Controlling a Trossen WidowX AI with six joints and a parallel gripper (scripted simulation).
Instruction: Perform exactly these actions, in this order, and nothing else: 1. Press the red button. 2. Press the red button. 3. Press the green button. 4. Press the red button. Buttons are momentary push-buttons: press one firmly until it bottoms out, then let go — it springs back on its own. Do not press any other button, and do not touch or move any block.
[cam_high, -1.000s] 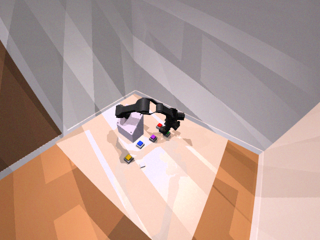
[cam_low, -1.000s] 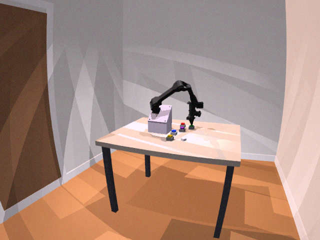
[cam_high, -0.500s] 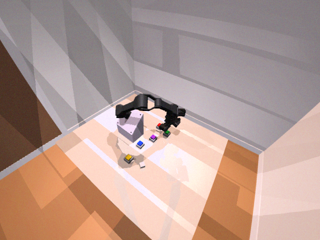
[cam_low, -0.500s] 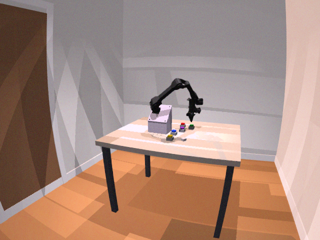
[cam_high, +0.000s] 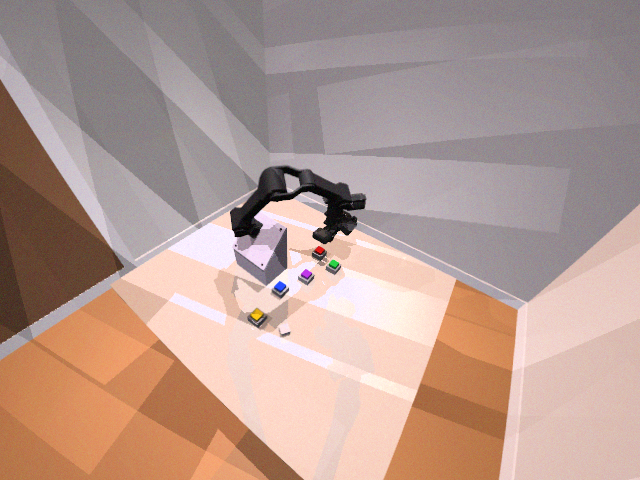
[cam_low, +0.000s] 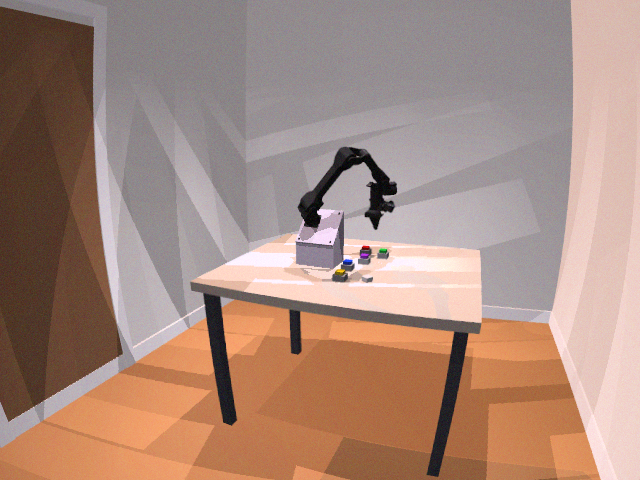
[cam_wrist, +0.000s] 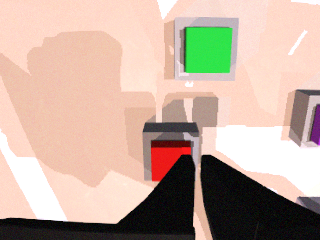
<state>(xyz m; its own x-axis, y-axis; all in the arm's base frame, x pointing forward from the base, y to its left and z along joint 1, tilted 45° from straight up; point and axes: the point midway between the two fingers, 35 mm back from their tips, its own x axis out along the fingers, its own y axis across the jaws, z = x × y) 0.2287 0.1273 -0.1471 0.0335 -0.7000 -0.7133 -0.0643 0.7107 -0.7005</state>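
Right now my gripper tip is 5 cm past the red button, 1 cm to the right of it and 9 cm above it. The rest, counted from my gripper tip: purple button (1 cm behind, 13 cm to the right, 9 cm below); blue button (4 cm behind, 24 cm to the right, 9 cm below); green button (4 cm ahead, 1 cm to the right, 9 cm below).
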